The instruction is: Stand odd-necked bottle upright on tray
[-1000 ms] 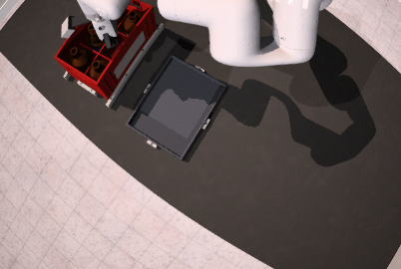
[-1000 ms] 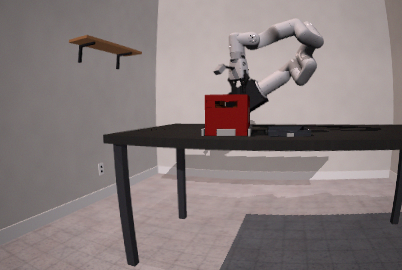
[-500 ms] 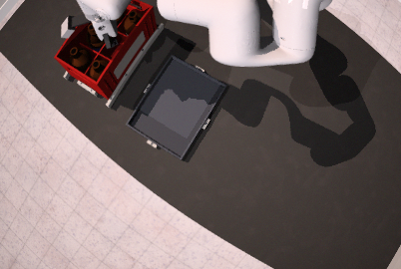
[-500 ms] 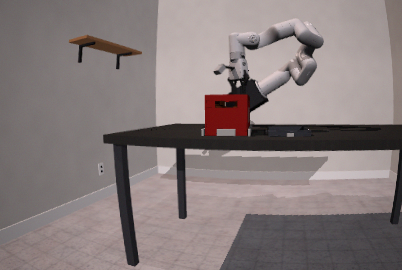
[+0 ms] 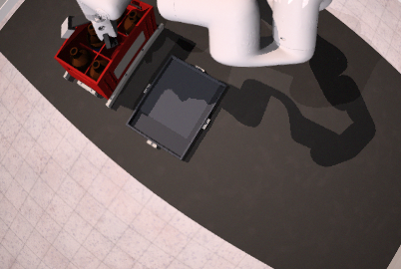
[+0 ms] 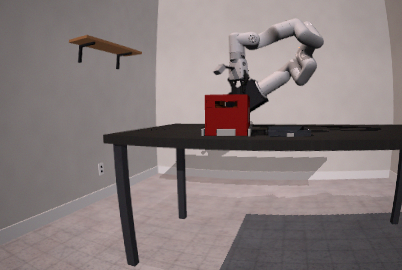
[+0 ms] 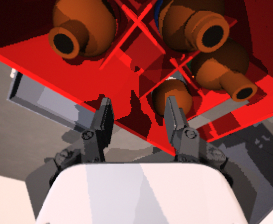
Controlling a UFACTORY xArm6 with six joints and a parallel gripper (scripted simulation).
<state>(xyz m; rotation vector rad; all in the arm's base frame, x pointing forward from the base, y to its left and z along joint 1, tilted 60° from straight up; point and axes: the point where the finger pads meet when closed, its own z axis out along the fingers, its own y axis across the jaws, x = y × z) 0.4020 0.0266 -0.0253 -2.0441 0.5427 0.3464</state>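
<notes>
My hand is 110 mm above the red crate, 40 mm to the left of it and 10 mm short of it. The rest, counted from my hand: dark flat tray: 240 mm to the left, 190 mm below, 10 mm behind.
</notes>
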